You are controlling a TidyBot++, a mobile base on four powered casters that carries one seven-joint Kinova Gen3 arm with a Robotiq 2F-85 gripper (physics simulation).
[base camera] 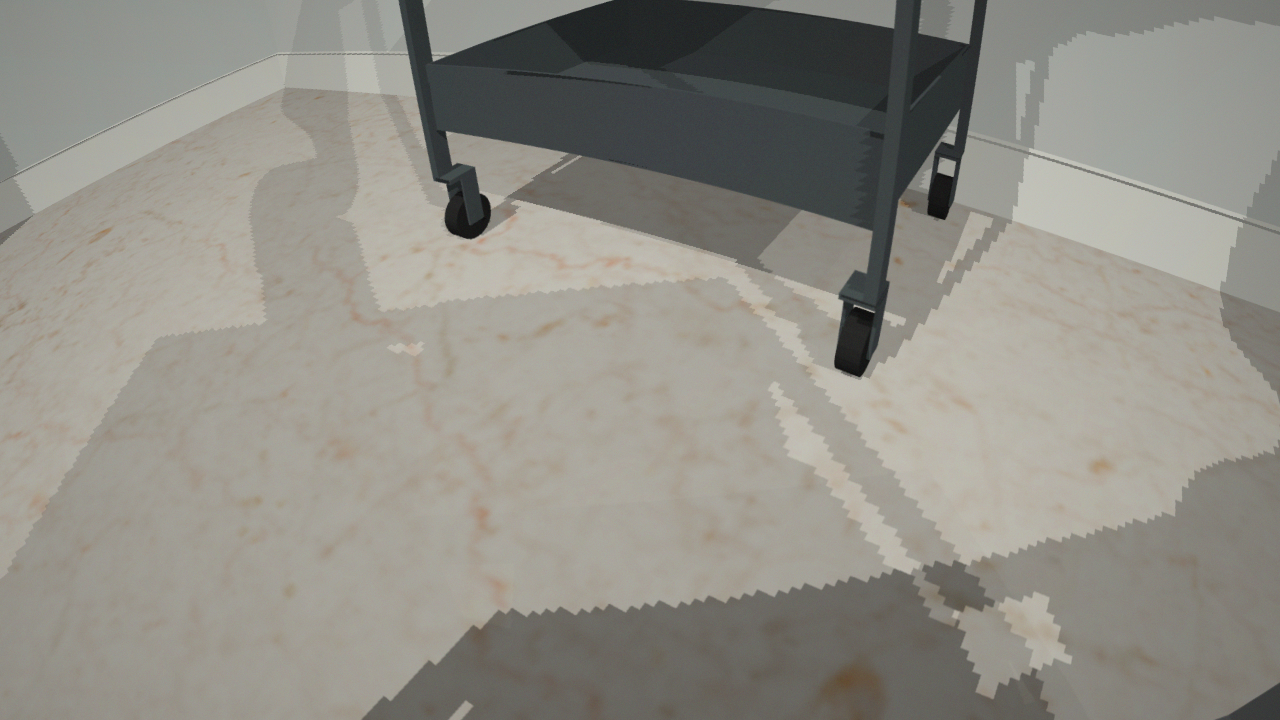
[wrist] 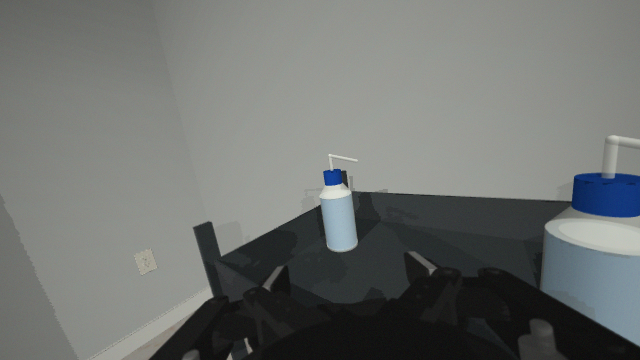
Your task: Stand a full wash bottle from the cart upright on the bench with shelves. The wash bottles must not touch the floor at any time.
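Places are measured from the arm's base along level axes (x down, y right, z back), in metres.
Where they show: gripper, between the fingertips: (wrist: 346,272).
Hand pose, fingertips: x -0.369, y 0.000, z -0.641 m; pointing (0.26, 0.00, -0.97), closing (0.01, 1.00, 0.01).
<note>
After its pixels a point has its place.
Two wash bottles with light blue bodies, blue caps and bent white spouts stand upright on the dark grey cart (base camera: 653,147) @(y 0.033, x 0.246, z -0.589 m) (wrist: 450,210) @(y 0.207, x -0.306, z -0.868 m). The farther wash bottle (wrist: 340,222) @(y 0.004, x -0.322, z -0.842 m) is near the middle of the wrist view, beyond the fingers, toward the tray's far left. The nearer wash bottle (wrist: 595,285) @(y 0.172, x -0.339, z -0.633 m) is at the right edge, to the right of the right finger; its right side is cut off and its base is hidden. My gripper (wrist: 346,272) @(y 0.001, x -0.369, z -0.641 m) is open with no bottle between its fingertips. The bench with shelves does not show in either view.
The cart's front right caster (base camera: 856,342) @(y 0.167, x 0.357, z -0.478 m) and front left caster (base camera: 467,214) @(y -0.154, x 0.363, z -0.739 m) stand on the marble floor (base camera: 581,429) @(y -0.035, x 0.396, z -0.455 m). A cart corner post (wrist: 207,250) @(y -0.172, x -0.350, z -0.742 m) rises left of the fingers. Walls (wrist: 425,100) @(y 0.202, x -0.511, z -0.930 m) stand behind and left of the cart, with a socket (wrist: 145,262) @(y -0.995, x -0.001, z -1.401 m) on the left one.
</note>
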